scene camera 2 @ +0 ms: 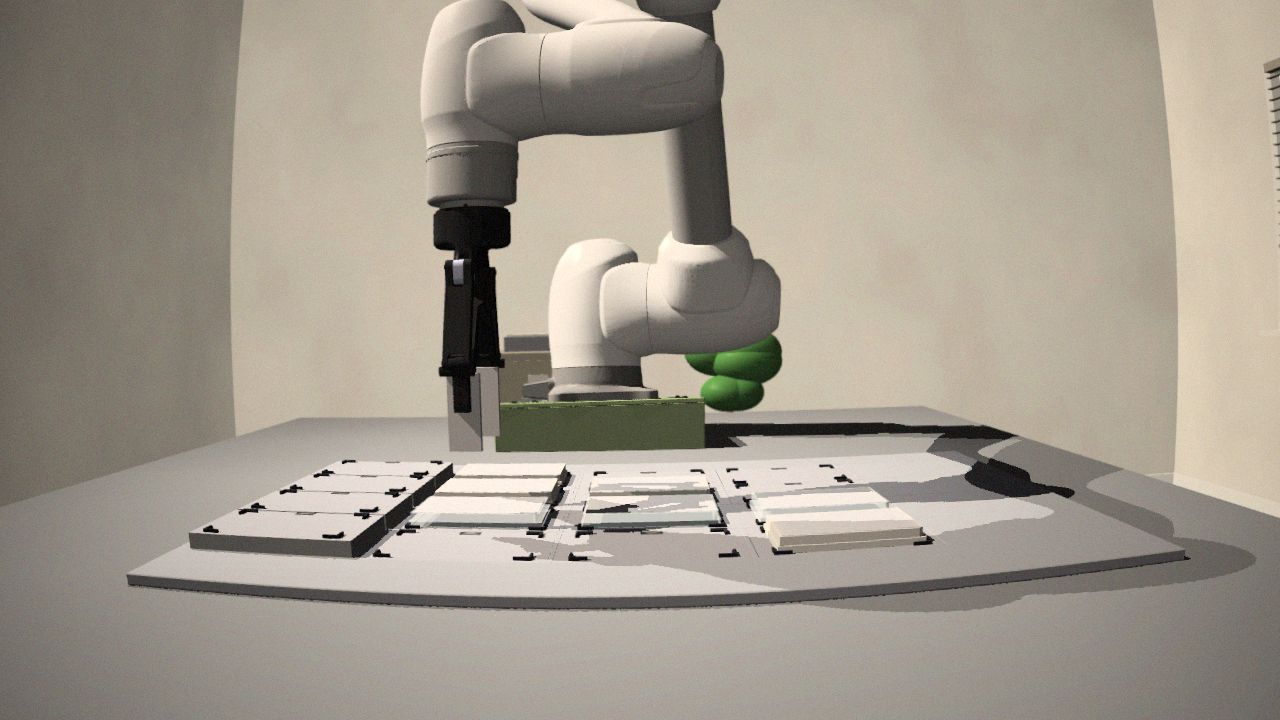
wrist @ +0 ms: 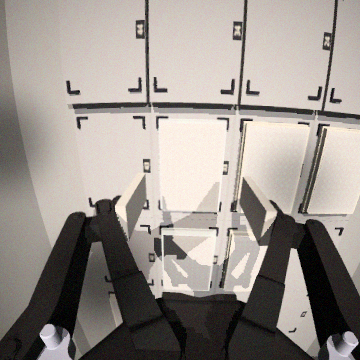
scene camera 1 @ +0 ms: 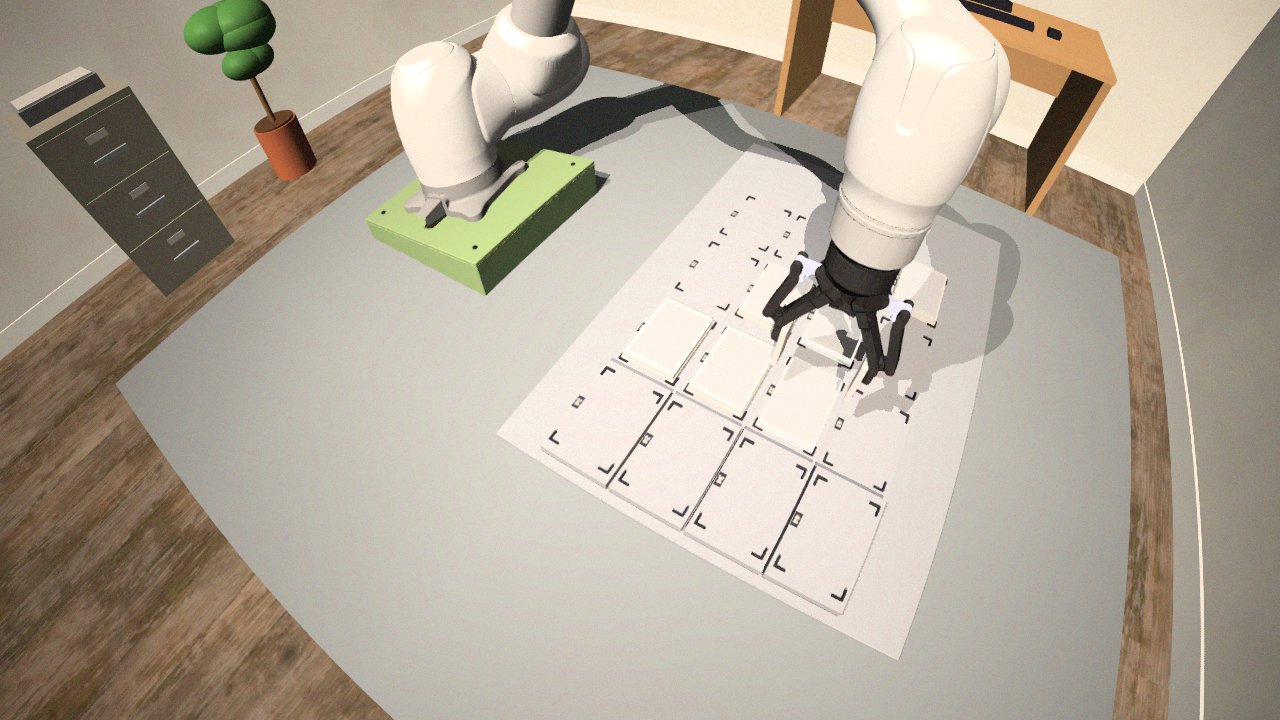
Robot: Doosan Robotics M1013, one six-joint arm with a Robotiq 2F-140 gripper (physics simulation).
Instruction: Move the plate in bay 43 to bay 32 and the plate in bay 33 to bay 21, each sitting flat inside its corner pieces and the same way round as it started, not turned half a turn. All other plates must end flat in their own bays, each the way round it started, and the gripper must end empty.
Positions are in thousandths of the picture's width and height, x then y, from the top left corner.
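Note:
My gripper (scene camera 2: 372, 616), (scene camera 1: 636, 520), (wrist: 535, 521). Clear plate (scene camera 2: 674, 692); wrist view does not show it, hidden by my gripper.

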